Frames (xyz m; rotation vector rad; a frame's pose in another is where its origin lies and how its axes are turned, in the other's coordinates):
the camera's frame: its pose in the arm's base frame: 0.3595 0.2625 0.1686 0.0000 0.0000 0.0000
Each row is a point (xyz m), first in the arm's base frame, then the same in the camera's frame.
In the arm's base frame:
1: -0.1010 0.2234 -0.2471
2: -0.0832 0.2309 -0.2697
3: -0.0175 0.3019 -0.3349
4: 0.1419 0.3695 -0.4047
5: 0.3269 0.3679 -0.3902
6: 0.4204 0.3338 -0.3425
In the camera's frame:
1: -0.4605 -0.0391 -0.4157
2: -0.4427 -0.0316 -0.4383
3: -0.3770 0.0394 -0.5035
4: -0.2176 0.1070 -0.5733
5: -0.0326 0.1054 -0.5588
6: 0.0609 0.0713 -0.5111

